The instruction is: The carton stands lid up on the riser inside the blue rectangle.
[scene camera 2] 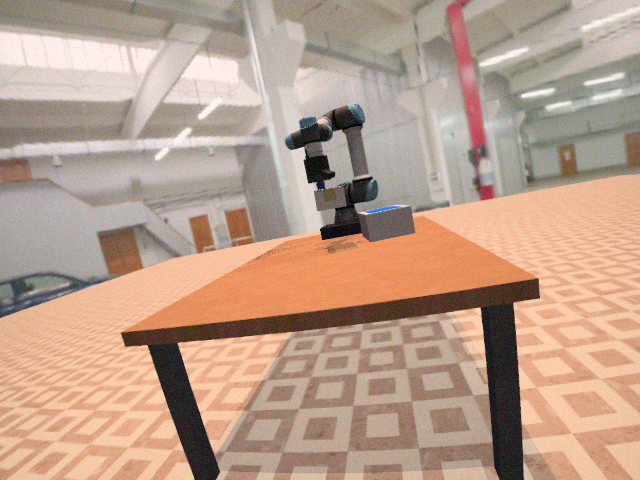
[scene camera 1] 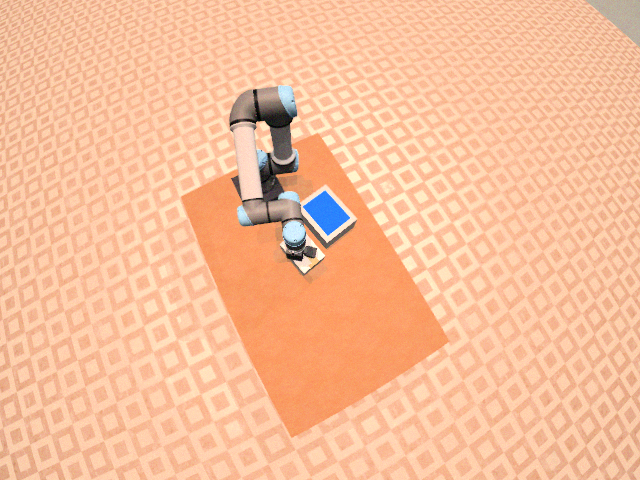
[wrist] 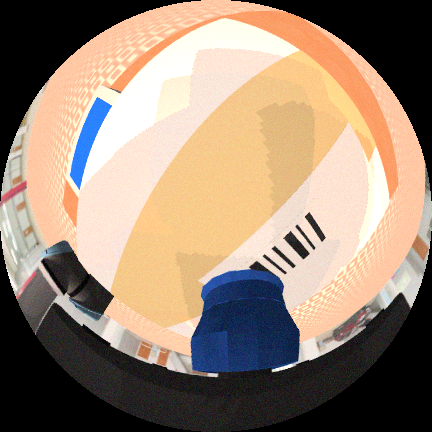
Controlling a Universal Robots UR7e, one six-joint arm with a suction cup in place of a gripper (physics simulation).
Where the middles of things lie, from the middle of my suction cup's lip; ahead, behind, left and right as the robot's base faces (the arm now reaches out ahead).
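With the carton [wrist: 230, 149] as my reference, my suction cup is 5 cm above it and 2 cm to the right of it. Going by their middles, the carton is the nearest to my suction cup of the things named here. The riser [scene camera 1: 326, 216] is 21 cm below my suction cup, 25 cm to the left of it and 12 cm behind it.
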